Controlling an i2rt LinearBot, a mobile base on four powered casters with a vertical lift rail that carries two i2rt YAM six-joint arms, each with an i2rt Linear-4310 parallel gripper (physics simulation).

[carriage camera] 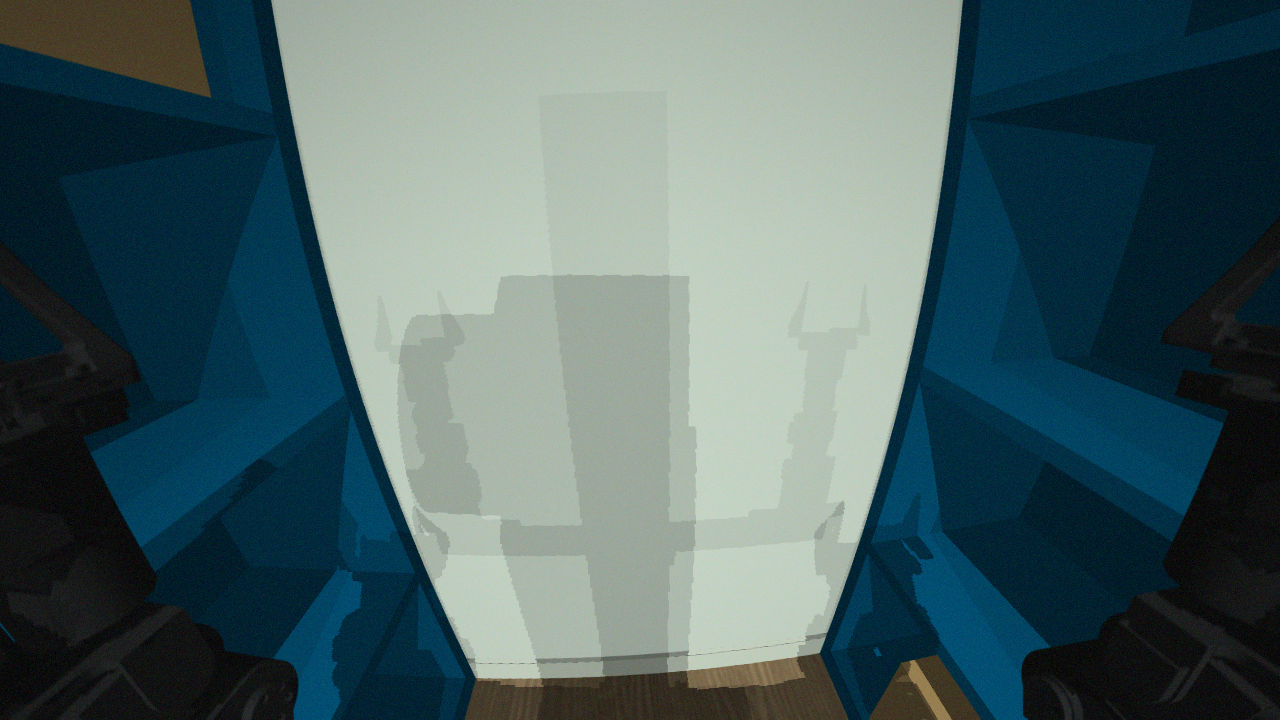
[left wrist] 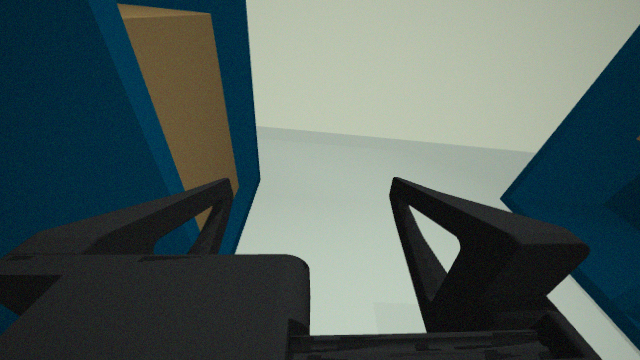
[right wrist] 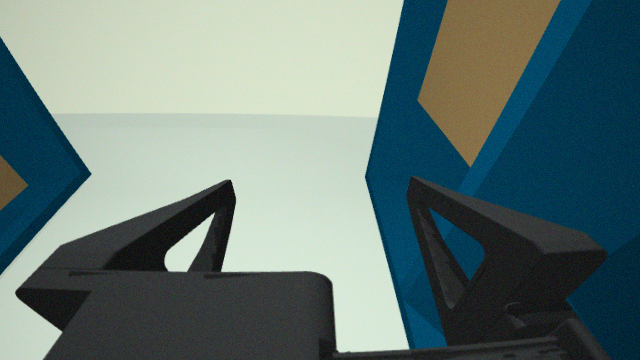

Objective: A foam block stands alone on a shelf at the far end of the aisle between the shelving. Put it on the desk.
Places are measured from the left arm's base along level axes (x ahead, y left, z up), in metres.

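Pixels of known places: left gripper, fingertip midpoint: (left wrist: 311,186); right gripper, fingertip midpoint: (right wrist: 321,187).
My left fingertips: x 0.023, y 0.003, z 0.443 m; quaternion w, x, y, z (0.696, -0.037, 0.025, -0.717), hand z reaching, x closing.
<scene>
Behind a point stands the place of what it marks.
The foam block and the desk do not show in these views. Blue shelving stands on both sides, its left unit (carriage camera: 223,434) {x 0.332, y 0.349, z 0.148 m} (left wrist: 50,125) {x 0.053, y 0.304, z 0.573 m} and its right unit (carriage camera: 1074,420) {x 0.320, y -0.943, z 0.148 m} (right wrist: 600,175) {x 0.156, y -1.053, z 0.573 m} framing the aisle. My left gripper (left wrist: 311,186) {x 0.023, y 0.003, z 0.443 m} is open and empty, its fingers pointing along the aisle beside the left unit. My right gripper (right wrist: 321,187) {x 0.031, y -0.638, z 0.441 m} is open and empty, one finger in front of the right unit in its wrist view. Parts of both dark arms show at the side edges of the carriage view and hide portions of the shelves.
A pale wall (carriage camera: 760,179) {x 0.572, y -0.505, z 0.469 m} closes the aisle's end and carries the robot's shadow. Wooden floor (carriage camera: 760,702) {x 0.451, y -0.615, z -0.843 m} shows at its foot. Brown boxes stand in the shelving, at upper left (carriage camera: 98,44) {x 0.277, y 0.234, z 0.637 m} (left wrist: 175,95) {x 0.052, y 0.220, z 0.687 m}, at lower right (carriage camera: 930,685) {x 0.298, y -0.908, z -0.497 m} and in the right wrist view (right wrist: 490,70) {x 0.047, y -0.890, z 0.683 m}.
</scene>
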